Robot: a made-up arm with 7 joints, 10 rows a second.
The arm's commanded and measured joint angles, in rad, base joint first. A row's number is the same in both.
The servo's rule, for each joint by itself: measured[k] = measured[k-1] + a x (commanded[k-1-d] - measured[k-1]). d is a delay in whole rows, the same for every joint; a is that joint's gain. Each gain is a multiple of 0.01, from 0.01 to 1. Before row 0 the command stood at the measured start. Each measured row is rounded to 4 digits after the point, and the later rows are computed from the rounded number. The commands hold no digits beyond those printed.
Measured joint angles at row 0: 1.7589, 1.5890, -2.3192, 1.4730, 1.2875, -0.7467, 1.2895
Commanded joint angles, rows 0 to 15: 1.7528, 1.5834, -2.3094, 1.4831, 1.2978, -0.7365, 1.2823; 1.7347, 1.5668, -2.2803, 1.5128, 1.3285, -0.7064, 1.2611; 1.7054, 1.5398, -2.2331, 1.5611, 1.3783, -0.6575, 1.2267; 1.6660, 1.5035, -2.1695, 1.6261, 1.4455, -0.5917, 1.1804; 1.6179, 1.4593, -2.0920, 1.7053, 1.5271, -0.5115, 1.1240; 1.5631, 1.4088, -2.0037, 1.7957, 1.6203, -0.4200, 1.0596; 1.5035, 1.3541, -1.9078, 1.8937, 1.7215, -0.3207, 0.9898; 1.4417, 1.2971, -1.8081, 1.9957, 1.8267, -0.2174, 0.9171; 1.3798, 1.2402, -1.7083, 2.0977, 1.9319, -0.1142, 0.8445; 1.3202, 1.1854, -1.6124, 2.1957, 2.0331, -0.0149, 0.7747; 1.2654, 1.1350, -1.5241, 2.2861, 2.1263, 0.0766, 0.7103; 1.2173, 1.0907, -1.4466, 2.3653, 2.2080, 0.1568, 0.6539; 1.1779, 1.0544, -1.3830, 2.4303, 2.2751, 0.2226, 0.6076; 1.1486, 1.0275, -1.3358, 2.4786, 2.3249, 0.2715, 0.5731; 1.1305, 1.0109, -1.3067, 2.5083, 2.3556, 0.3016, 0.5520; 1.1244, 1.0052, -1.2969, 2.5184, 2.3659, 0.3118, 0.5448
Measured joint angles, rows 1 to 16: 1.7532, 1.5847, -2.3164, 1.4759, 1.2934, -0.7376, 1.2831; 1.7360, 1.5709, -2.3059, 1.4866, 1.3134, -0.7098, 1.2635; 1.7075, 1.5470, -2.2848, 1.5082, 1.3504, -0.6633, 1.2307; 1.6689, 1.5135, -2.2514, 1.5424, 1.4046, -0.5996, 1.1859; 1.6215, 1.4718, -2.2052, 1.5896, 1.4744, -0.5212, 1.1308; 1.5672, 1.4233, -2.1468, 1.6494, 1.5576, -0.4311, 1.0674; 1.5080, 1.3700, -2.0775, 1.7202, 1.6510, -0.3328, 0.9983; 1.4463, 1.3139, -1.9994, 1.8001, 1.7511, -0.2301, 0.9260; 1.3845, 1.2572, -1.9150, 1.8864, 1.8542, -0.1269, 0.8535; 1.3247, 1.2019, -1.8272, 1.9761, 1.9562, -0.0272, 0.7834; 1.2696, 1.1504, -1.7393, 2.0660, 2.0532, 0.0652, 0.7183; 1.2210, 1.1044, -1.6544, 2.1528, 2.1414, 0.1467, 0.6610; 1.1809, 1.0659, -1.5757, 2.2333, 2.2176, 0.2143, 0.6135; 1.1509, 1.0363, -1.5061, 2.3044, 2.2788, 0.2652, 0.5775; 1.1319, 1.0167, -1.4483, 2.3635, 2.3226, 0.2976, 0.5548; 1.1249, 1.0078, -1.4044, 2.4084, 2.3473, 0.3102, 0.5459
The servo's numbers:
d 0
a 0.93 0.77 0.29 0.29 0.57 0.89 0.89

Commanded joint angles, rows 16 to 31: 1.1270, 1.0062, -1.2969, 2.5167, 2.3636, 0.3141, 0.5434; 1.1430, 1.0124, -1.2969, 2.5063, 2.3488, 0.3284, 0.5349; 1.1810, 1.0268, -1.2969, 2.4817, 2.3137, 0.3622, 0.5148; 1.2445, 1.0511, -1.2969, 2.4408, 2.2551, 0.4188, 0.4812; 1.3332, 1.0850, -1.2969, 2.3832, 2.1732, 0.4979, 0.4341; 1.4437, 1.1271, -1.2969, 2.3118, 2.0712, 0.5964, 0.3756; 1.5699, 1.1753, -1.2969, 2.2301, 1.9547, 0.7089, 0.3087; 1.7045, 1.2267, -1.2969, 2.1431, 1.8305, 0.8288, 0.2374; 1.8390, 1.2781, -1.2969, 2.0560, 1.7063, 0.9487, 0.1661; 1.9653, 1.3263, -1.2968, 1.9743, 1.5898, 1.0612, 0.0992; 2.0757, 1.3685, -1.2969, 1.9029, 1.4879, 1.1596, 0.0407; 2.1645, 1.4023, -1.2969, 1.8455, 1.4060, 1.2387, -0.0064; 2.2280, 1.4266, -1.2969, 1.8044, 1.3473, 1.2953, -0.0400; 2.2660, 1.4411, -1.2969, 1.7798, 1.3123, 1.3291, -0.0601; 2.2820, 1.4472, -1.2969, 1.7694, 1.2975, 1.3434, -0.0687; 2.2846, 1.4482, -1.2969, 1.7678, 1.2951, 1.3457, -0.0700
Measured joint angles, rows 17 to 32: 1.1269, 1.0066, -1.3732, 2.4398, 2.3566, 0.3137, 0.5437; 1.1419, 1.0111, -1.3511, 2.4591, 2.3522, 0.3268, 0.5359; 1.1783, 1.0232, -1.3354, 2.4657, 2.3303, 0.3583, 0.5171; 1.2399, 1.0447, -1.3242, 2.4585, 2.2874, 0.4121, 0.4851; 1.3267, 1.0757, -1.3163, 2.4367, 2.2223, 0.4885, 0.4397; 1.4355, 1.1153, -1.3107, 2.4005, 2.1362, 0.5845, 0.3827; 1.5605, 1.1615, -1.3067, 2.3511, 2.0327, 0.6952, 0.3168; 1.6944, 1.2117, -1.3039, 2.2908, 1.9174, 0.8141, 0.2461; 1.8289, 1.2628, -1.3019, 2.2227, 1.7971, 0.9339, 0.1749; 1.9558, 1.3117, -1.3004, 2.1507, 1.6789, 1.0472, 0.1075; 2.0673, 1.3554, -1.2994, 2.0788, 1.5700, 1.1472, 0.0480; 2.1577, 1.3915, -1.2987, 2.0111, 1.4765, 1.2286, -0.0004; 2.2231, 1.4185, -1.2982, 1.9512, 1.4029, 1.2880, -0.0356; 2.2630, 1.4359, -1.2978, 1.9015, 1.3513, 1.3246, -0.0574; 2.2807, 1.4446, -1.2975, 1.8632, 1.3206, 1.3413, -0.0675; 2.2843, 1.4474, -1.2973, 1.8355, 1.3061, 1.3452, -0.0697
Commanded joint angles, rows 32 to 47: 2.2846, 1.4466, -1.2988, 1.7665, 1.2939, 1.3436, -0.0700; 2.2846, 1.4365, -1.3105, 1.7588, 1.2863, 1.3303, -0.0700; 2.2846, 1.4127, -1.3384, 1.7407, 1.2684, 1.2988, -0.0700; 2.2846, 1.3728, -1.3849, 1.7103, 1.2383, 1.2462, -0.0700; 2.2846, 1.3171, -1.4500, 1.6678, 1.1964, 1.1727, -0.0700; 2.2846, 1.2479, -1.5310, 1.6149, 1.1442, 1.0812, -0.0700; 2.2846, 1.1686, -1.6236, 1.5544, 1.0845, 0.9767, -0.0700; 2.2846, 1.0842, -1.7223, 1.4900, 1.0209, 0.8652, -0.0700; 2.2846, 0.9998, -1.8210, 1.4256, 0.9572, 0.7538, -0.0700; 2.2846, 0.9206, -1.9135, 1.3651, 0.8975, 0.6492, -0.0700; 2.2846, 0.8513, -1.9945, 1.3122, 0.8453, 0.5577, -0.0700; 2.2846, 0.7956, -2.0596, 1.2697, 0.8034, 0.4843, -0.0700; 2.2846, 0.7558, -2.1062, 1.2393, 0.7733, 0.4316, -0.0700; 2.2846, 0.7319, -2.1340, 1.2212, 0.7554, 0.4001, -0.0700; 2.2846, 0.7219, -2.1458, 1.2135, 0.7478, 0.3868, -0.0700; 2.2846, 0.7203, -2.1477, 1.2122, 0.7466, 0.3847, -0.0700
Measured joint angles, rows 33 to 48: 2.2846, 1.4468, -1.2977, 1.8155, 1.2991, 1.3438, -0.0700; 2.2846, 1.4389, -1.3014, 1.7991, 1.2918, 1.3318, -0.0700; 2.2846, 1.4187, -1.3121, 1.7822, 1.2785, 1.3024, -0.0700; 2.2846, 1.3834, -1.3332, 1.7613, 1.2556, 1.2524, -0.0700; 2.2846, 1.3323, -1.3671, 1.7342, 1.2219, 1.1815, -0.0700; 2.2846, 1.2673, -1.4146, 1.6996, 1.1776, 1.0922, -0.0700; 2.2846, 1.1913, -1.4752, 1.6575, 1.1245, 0.9894, -0.0700; 2.2846, 1.1088, -1.5469, 1.6089, 1.0654, 0.8789, -0.0700; 2.2846, 1.0249, -1.6264, 1.5557, 1.0037, 0.7676, -0.0700; 2.2846, 0.9446, -1.7097, 1.5004, 0.9432, 0.6622, -0.0700; 2.2846, 0.8728, -1.7923, 1.4458, 0.8874, 0.5692, -0.0700; 2.2846, 0.8134, -1.8698, 1.3947, 0.8395, 0.4936, -0.0700; 2.2846, 0.7690, -1.9384, 1.3496, 0.8018, 0.4384, -0.0700; 2.2846, 0.7404, -1.9951, 1.3124, 0.7754, 0.4043, -0.0700; 2.2846, 0.7262, -2.0388, 1.2837, 0.7597, 0.3887, -0.0700; 2.2846, 0.7217, -2.0704, 1.2630, 0.7522, 0.3851, -0.0700
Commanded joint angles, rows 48 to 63: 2.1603, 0.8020, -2.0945, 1.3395, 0.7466, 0.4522, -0.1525; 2.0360, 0.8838, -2.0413, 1.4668, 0.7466, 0.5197, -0.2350; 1.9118, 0.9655, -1.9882, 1.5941, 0.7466, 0.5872, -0.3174; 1.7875, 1.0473, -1.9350, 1.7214, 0.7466, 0.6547, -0.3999; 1.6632, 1.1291, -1.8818, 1.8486, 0.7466, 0.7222, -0.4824; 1.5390, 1.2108, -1.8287, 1.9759, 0.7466, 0.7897, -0.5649; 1.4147, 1.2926, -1.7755, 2.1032, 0.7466, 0.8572, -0.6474; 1.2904, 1.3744, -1.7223, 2.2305, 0.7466, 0.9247, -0.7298; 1.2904, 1.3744, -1.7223, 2.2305, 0.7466, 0.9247, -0.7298; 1.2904, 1.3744, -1.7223, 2.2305, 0.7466, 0.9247, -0.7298; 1.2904, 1.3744, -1.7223, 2.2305, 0.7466, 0.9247, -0.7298; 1.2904, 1.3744, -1.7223, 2.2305, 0.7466, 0.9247, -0.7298; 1.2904, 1.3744, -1.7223, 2.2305, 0.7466, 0.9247, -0.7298; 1.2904, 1.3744, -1.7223, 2.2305, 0.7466, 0.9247, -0.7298; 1.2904, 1.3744, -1.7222, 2.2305, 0.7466, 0.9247, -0.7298; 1.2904, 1.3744, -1.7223, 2.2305, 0.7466, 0.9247, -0.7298
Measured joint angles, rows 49 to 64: 2.1690, 0.7835, -2.0774, 1.2852, 0.7490, 0.4448, -0.1434; 2.0453, 0.8607, -2.0669, 1.3379, 0.7476, 0.5115, -0.2249; 1.9211, 0.9414, -2.0441, 1.4122, 0.7470, 0.5789, -0.3072; 1.7969, 1.0229, -2.0125, 1.5019, 0.7468, 0.6464, -0.3897; 1.6726, 1.1047, -1.9746, 1.6024, 0.7467, 0.7139, -0.4722; 1.5484, 1.1864, -1.9323, 1.7107, 0.7466, 0.7814, -0.5547; 1.4241, 1.2682, -1.8868, 1.8245, 0.7466, 0.8489, -0.6372; 1.2998, 1.3500, -1.8391, 1.9422, 0.7466, 0.9164, -0.7196; 1.2911, 1.3688, -1.8052, 2.0258, 0.7466, 0.9238, -0.7287; 1.2904, 1.3731, -1.7812, 2.0852, 0.7466, 0.9246, -0.7297; 1.2904, 1.3741, -1.7641, 2.1273, 0.7466, 0.9247, -0.7298; 1.2904, 1.3743, -1.7520, 2.1572, 0.7466, 0.9247, -0.7298; 1.2904, 1.3744, -1.7434, 2.1785, 0.7466, 0.9247, -0.7298; 1.2904, 1.3744, -1.7373, 2.1936, 0.7466, 0.9247, -0.7298; 1.2904, 1.3744, -1.7329, 2.2043, 0.7466, 0.9247, -0.7298; 1.2904, 1.3744, -1.7298, 2.2119, 0.7466, 0.9247, -0.7298
